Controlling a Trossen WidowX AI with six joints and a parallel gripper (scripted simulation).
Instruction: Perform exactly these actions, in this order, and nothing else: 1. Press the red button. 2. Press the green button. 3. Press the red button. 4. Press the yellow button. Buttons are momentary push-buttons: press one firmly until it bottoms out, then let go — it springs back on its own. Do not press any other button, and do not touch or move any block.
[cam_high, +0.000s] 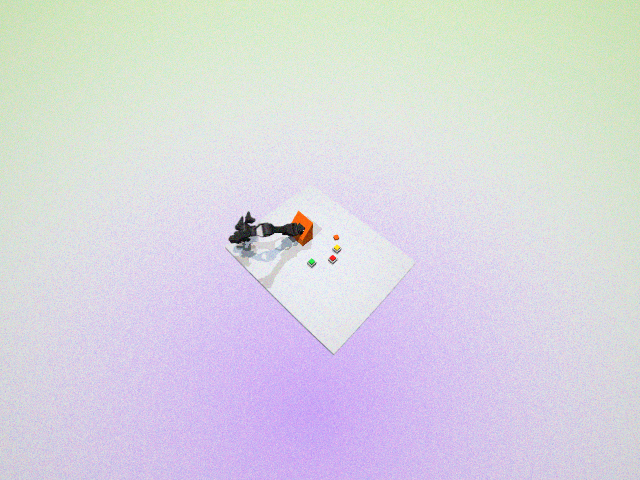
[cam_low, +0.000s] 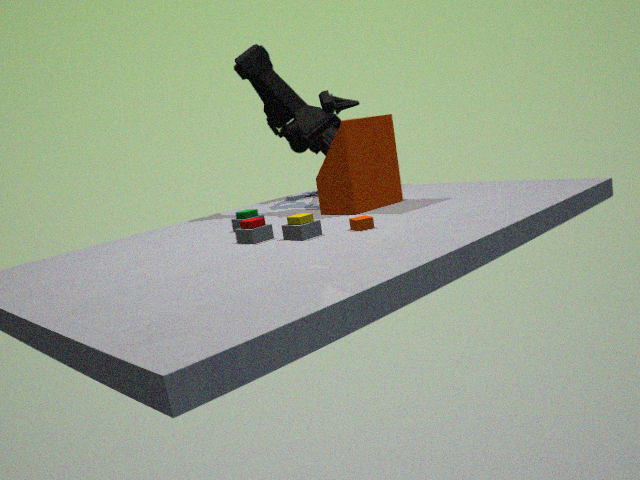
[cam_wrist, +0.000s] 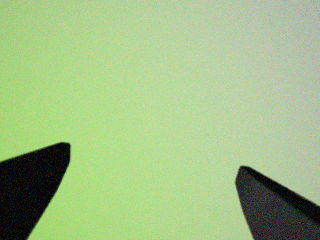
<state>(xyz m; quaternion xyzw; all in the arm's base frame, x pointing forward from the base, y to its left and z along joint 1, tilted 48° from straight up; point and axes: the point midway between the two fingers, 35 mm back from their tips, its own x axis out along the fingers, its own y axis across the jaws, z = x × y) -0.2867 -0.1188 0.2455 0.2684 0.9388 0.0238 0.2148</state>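
The red button is 61 cm ahead of my gripper tip, 29 cm to the left of it and 17 cm below it. The rest, counted from my gripper tip: yellow button 57 cm ahead, 37 cm to the left, 17 cm below; green button 53 cm ahead, 16 cm to the left, 17 cm below; small orange block 49 cm ahead, 44 cm to the left, 19 cm below.
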